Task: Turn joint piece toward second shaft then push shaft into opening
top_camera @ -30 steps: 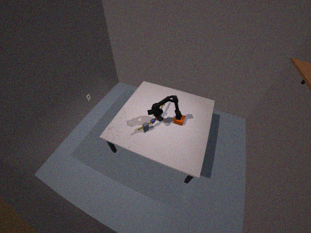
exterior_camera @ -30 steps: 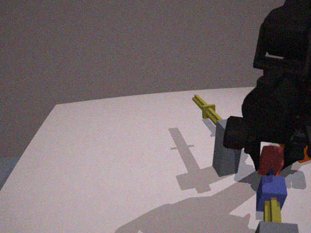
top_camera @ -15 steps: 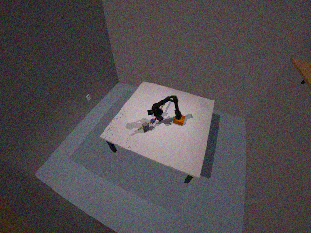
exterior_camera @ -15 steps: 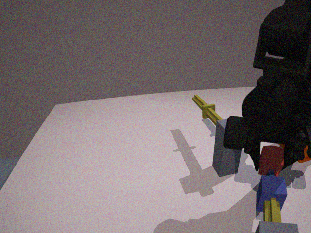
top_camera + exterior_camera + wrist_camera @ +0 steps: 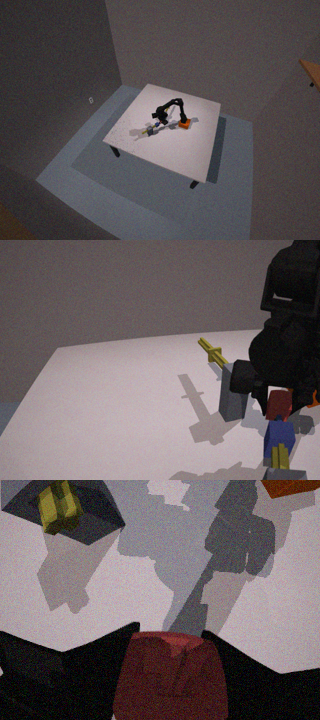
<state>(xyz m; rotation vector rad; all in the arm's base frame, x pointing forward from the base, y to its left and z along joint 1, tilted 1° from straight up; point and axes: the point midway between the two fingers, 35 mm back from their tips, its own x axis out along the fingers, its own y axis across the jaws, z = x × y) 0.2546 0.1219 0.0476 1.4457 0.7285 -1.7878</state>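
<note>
Now: gripper tip 1 cm short of the red joint piece, 2 cm to the right of it and 3 cm below it.
</note>
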